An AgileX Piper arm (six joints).
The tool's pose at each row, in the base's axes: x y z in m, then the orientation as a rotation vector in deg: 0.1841 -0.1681 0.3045 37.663 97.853 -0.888; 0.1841 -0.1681 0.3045 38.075 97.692 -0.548; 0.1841 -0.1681 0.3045 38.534 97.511 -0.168; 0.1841 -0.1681 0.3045 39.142 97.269 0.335; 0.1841 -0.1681 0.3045 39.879 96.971 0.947; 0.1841 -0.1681 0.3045 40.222 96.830 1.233; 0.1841 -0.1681 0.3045 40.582 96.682 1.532; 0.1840 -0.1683 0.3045 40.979 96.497 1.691; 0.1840 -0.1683 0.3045 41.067 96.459 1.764
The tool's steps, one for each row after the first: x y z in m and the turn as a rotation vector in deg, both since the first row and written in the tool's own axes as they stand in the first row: 0.0000 0.0000 0.0000 0.000 0.000 0.483; 0.0000 0.0000 0.0000 0.000 -0.001 1.023; 0.0000 0.0000 0.0000 0.000 0.000 1.738; 0.0000 0.0000 0.0000 0.000 0.000 2.607; 0.0000 0.0000 0.0000 -0.001 -0.001 3.012; 0.0000 0.0000 0.0000 0.000 0.000 3.437; -0.0001 -0.0002 0.0000 0.106 -0.062 3.822; -0.0001 -0.0002 0.0000 0.106 -0.064 3.926
